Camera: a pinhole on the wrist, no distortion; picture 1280 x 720 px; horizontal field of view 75.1 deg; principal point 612.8 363.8 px. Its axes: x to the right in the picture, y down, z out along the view. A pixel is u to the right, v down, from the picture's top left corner.
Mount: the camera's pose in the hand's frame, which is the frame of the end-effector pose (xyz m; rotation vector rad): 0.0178 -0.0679 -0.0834 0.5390 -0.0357 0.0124
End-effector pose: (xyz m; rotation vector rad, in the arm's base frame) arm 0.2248 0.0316 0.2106 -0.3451 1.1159 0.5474
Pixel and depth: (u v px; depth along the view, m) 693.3 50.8 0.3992
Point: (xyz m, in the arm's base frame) 0.6086 -0.1897 0.2388
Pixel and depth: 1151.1 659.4 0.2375
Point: 0.4723 0.0632 0.1305
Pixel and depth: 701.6 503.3 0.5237
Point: 0.7026 0.0469 0.3258
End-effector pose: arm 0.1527 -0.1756 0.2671 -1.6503 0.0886 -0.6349
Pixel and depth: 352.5 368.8 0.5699
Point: 0.0771 0.3240 0.5216
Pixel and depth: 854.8 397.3 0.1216
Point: 0.1681 -0.1490 0.4012
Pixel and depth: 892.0 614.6 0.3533
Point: 0.3351 0.0536 0.4455
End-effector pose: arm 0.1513 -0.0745 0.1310 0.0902 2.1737 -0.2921
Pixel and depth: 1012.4 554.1 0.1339
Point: 0.1267 -0.1967 0.0600
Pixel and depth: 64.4 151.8 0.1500
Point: 0.1874 -0.2486 0.2188
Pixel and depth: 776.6 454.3 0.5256
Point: 0.3595 -0.4556 -0.1255
